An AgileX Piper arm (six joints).
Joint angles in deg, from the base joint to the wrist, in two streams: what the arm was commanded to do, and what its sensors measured. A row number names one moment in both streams.
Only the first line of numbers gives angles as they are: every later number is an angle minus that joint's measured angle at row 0.
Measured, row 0: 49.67, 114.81, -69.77, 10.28, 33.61, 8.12
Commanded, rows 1 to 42: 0.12, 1.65, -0.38, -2.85, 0.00, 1.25; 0.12, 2.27, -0.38, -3.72, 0.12, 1.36; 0.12, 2.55, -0.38, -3.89, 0.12, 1.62; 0.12, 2.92, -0.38, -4.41, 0.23, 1.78; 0.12, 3.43, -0.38, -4.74, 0.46, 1.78; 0.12, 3.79, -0.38, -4.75, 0.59, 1.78; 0.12, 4.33, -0.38, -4.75, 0.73, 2.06; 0.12, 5.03, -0.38, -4.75, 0.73, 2.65; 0.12, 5.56, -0.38, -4.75, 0.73, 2.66; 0.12, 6.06, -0.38, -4.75, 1.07, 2.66; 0.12, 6.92, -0.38, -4.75, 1.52, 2.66; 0.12, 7.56, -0.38, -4.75, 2.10, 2.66; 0.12, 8.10, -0.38, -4.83, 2.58, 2.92; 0.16, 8.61, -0.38, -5.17, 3.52, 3.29; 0.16, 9.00, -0.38, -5.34, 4.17, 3.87; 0.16, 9.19, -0.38, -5.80, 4.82, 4.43; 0.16, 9.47, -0.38, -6.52, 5.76, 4.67; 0.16, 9.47, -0.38, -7.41, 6.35, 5.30; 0.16, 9.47, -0.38, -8.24, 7.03, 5.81; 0.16, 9.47, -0.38, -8.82, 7.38, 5.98; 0.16, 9.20, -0.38, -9.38, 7.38, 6.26; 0.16, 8.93, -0.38, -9.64, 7.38, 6.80; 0.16, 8.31, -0.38, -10.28, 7.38, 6.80; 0.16, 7.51, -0.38, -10.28, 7.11, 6.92; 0.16, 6.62, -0.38, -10.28, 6.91, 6.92; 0.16, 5.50, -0.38, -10.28, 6.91, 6.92; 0.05, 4.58, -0.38, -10.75, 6.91, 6.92; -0.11, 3.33, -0.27, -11.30, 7.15, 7.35; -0.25, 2.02, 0.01, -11.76, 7.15, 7.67; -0.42, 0.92, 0.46, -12.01, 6.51, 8.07; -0.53, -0.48, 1.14, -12.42, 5.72, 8.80; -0.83, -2.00, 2.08, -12.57, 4.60, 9.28; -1.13, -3.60, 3.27, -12.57, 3.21, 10.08; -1.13, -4.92, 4.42, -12.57, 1.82, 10.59; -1.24, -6.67, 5.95, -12.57, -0.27, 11.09; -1.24, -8.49, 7.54, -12.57, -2.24, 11.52; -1.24, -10.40, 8.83, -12.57, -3.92, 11.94; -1.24, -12.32, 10.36, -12.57, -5.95, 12.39; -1.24, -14.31, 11.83, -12.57, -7.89, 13.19; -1.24, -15.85, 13.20, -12.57, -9.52, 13.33; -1.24, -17.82, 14.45, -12.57, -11.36, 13.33; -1.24, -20.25, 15.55, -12.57, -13.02, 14.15
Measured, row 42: -0.99, -12.06, 11.88, -12.15, -4.35, 12.48
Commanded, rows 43 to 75: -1.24, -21.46, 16.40, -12.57, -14.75, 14.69; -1.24, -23.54, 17.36, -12.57, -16.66, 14.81; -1.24, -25.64, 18.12, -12.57, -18.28, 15.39; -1.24, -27.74, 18.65, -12.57, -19.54, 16.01; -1.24, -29.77, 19.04, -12.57, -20.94, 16.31; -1.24, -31.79, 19.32, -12.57, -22.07, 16.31; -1.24, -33.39, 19.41, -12.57, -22.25, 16.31; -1.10, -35.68, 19.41, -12.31, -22.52, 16.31; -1.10, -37.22, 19.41, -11.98, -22.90, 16.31; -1.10, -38.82, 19.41, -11.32, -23.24, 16.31; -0.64, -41.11, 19.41, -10.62, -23.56, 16.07; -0.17, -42.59, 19.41, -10.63, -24.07, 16.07; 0.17, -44.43, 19.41, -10.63, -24.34, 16.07; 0.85, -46.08, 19.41, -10.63, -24.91, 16.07; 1.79, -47.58, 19.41, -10.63, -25.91, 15.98; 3.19, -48.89, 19.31, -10.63, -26.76, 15.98; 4.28, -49.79, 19.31, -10.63, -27.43, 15.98; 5.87, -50.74, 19.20, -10.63, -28.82, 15.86; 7.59, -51.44, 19.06, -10.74, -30.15, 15.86; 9.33, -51.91, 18.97, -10.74, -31.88, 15.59; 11.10, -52.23, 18.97, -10.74, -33.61, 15.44; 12.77, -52.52, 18.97, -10.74, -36.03, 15.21; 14.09, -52.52, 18.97, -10.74, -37.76, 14.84; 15.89, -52.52, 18.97, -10.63, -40.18, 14.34; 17.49, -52.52, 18.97, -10.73, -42.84, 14.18; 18.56, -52.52, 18.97, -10.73, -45.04, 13.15; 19.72, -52.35, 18.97, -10.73, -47.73, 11.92; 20.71, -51.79, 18.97, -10.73, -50.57, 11.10; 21.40, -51.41, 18.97, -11.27, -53.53, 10.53; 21.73, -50.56, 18.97, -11.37, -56.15, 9.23; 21.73, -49.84, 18.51, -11.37, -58.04, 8.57; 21.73, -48.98, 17.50, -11.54, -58.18, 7.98; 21.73, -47.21, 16.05, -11.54, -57.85, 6.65
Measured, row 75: 21.34, -50.12, 19.58, -11.05, -48.51, 10.52
